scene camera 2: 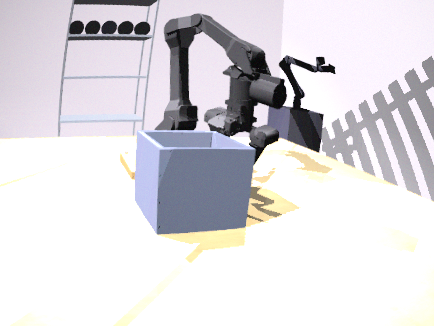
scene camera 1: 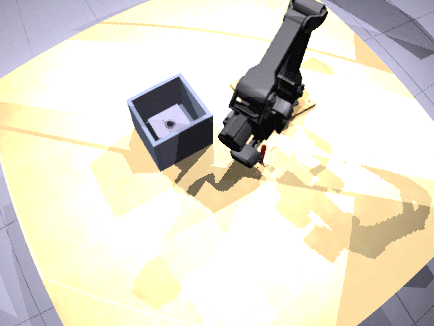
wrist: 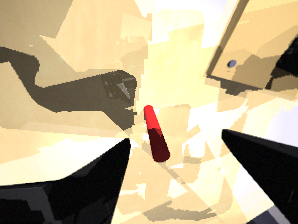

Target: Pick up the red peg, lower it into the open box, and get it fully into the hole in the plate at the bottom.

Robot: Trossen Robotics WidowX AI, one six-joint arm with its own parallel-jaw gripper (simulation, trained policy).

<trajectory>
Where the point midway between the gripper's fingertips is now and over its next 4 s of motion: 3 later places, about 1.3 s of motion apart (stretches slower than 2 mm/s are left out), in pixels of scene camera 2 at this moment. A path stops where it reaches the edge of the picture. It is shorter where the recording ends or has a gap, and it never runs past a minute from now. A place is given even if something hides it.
The gripper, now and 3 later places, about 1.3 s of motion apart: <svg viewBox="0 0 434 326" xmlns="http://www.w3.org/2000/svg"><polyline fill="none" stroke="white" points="238,158 257,139 216,104 189,149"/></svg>
</trajectory>
